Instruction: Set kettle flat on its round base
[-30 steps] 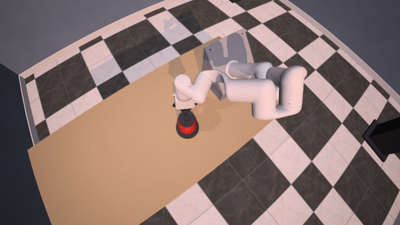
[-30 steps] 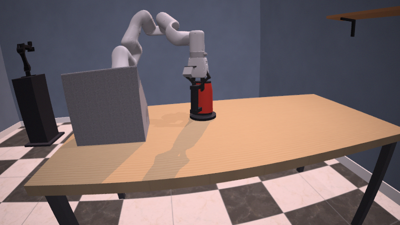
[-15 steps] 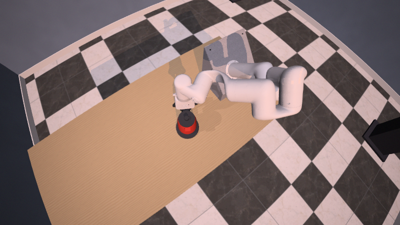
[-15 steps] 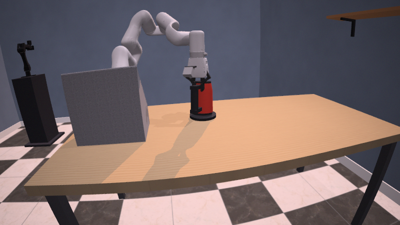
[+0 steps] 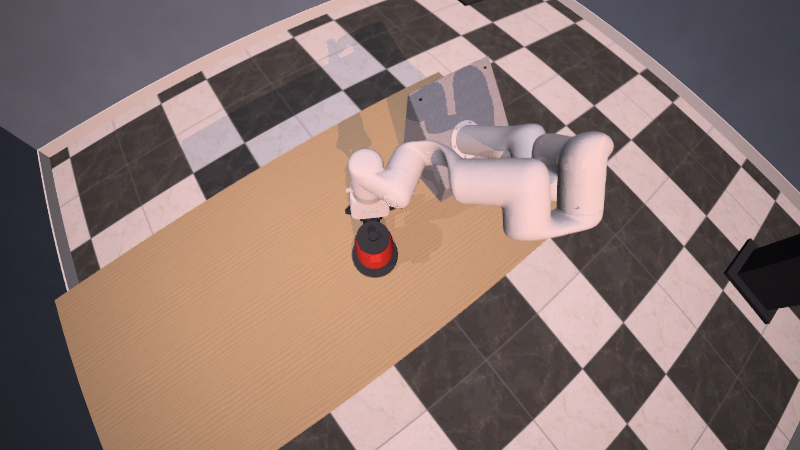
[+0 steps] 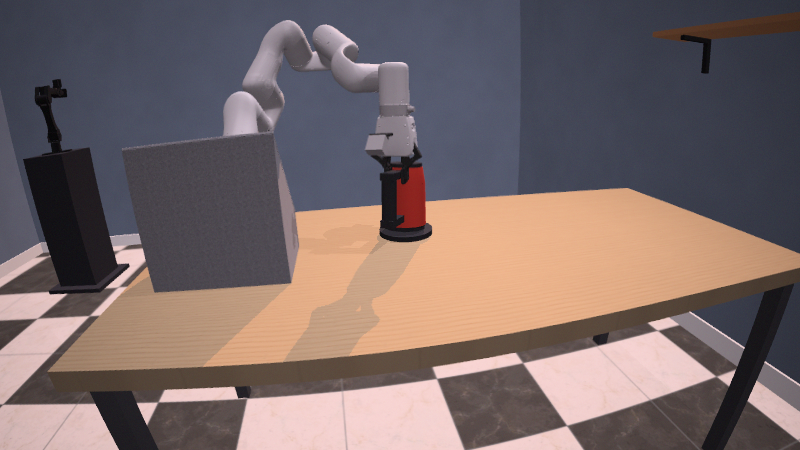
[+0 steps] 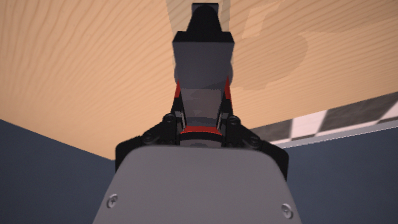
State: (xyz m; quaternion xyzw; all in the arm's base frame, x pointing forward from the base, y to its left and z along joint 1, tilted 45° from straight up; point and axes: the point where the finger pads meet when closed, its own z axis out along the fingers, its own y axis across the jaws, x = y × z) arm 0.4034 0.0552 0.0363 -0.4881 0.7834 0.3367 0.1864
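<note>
My gripper is now 1 cm short of the kettle, 2 cm to the right of it and 6 cm above it. Round my hand: round black base: 3 cm ahead, 5 cm to the left, 17 cm below.
</note>
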